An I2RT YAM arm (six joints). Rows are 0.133 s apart.
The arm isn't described. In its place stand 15 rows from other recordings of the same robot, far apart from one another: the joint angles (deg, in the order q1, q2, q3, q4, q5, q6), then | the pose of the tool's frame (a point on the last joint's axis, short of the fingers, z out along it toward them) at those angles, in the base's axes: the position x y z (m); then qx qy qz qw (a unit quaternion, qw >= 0).
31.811 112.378 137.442 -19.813 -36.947 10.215 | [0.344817 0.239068 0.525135 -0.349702 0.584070 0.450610 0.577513]
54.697 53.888 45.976 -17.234 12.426 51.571 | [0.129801 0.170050 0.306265 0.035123 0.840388 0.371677 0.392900]
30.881 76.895 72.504 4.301 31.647 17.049 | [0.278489 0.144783 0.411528 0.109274 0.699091 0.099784 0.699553]
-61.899 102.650 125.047 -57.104 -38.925 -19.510 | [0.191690 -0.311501 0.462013 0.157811 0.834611 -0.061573 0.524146]
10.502 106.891 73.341 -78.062 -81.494 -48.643 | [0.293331 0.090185 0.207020 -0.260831 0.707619 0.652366 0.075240]
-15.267 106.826 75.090 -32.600 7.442 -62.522 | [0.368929 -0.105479 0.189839 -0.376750 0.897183 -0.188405 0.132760]
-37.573 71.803 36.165 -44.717 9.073 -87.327 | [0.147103 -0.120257 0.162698 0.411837 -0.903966 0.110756 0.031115]
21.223 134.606 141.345 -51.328 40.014 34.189 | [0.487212 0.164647 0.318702 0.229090 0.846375 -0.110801 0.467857]
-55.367 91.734 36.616 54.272 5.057 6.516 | [0.183127 -0.270652 0.209097 0.392443 0.594426 -0.318558 0.625433]
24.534 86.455 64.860 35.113 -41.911 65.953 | [0.309680 0.167492 0.366104 -0.058339 0.640016 0.676704 0.359233]
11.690 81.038 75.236 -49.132 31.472 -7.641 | [0.286421 0.040283 0.323784 -0.073554 0.918495 -0.248201 0.298919]
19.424 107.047 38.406 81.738 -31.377 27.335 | [0.318427 0.131941 0.183238 -0.169963 0.611867 0.453533 0.625331]
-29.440 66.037 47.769 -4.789 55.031 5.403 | [0.204335 -0.148823 0.297952 0.464606 0.629583 -0.478777 0.398170]
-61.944 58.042 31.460 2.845 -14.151 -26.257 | [0.113767 -0.194956 0.237831 0.190561 0.811695 -0.303392 0.461293]
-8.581 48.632 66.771 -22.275 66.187 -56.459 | [0.141296 -0.054259 0.438546 0.091018 0.711531 -0.643855 0.266252]
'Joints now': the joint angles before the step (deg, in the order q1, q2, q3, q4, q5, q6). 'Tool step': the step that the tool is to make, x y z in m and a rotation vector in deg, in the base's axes. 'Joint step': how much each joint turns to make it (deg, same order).
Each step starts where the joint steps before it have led.
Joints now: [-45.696, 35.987, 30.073, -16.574, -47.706, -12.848]
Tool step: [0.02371, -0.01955, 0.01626, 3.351, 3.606, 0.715]
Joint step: [1.131, 10.837, 7.770, -1.850, 0.457, 0.002]
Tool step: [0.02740, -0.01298, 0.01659, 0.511, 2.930, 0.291]
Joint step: [3.152, 8.607, 7.760, -1.698, 3.289, -0.075]
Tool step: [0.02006, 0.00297, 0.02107, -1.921, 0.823, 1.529]
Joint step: [4.403, 3.885, 6.555, -2.379, 3.492, -0.425]
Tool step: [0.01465, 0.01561, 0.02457, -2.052, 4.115, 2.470]
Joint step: [5.976, 2.829, 8.481, -9.157, 5.077, -2.016]
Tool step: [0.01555, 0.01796, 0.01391, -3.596, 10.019, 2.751]
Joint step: [6.717, 5.085, 9.572, -14.004, 7.930, -4.398]
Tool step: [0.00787, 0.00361, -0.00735, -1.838, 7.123, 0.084]
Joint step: [2.159, 3.114, 2.363, -5.842, 4.674, -1.807]
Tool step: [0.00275, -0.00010, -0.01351, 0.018, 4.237, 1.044]
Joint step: [0.325, 1.494, -0.925, -2.151, 0.782, -1.665]
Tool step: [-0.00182, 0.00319, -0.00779, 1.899, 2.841, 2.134]
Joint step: [0.321, 0.495, -0.629, -2.678, -1.612, -1.189]
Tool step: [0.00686, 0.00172, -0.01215, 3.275, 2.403, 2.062]
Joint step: [0.607, 2.143, -0.695, -0.652, -2.620, -0.155]
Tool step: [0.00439, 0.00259, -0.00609, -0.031, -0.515, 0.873]
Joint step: [0.889, 0.341, -1.272, 2.150, -0.124, 0.097]
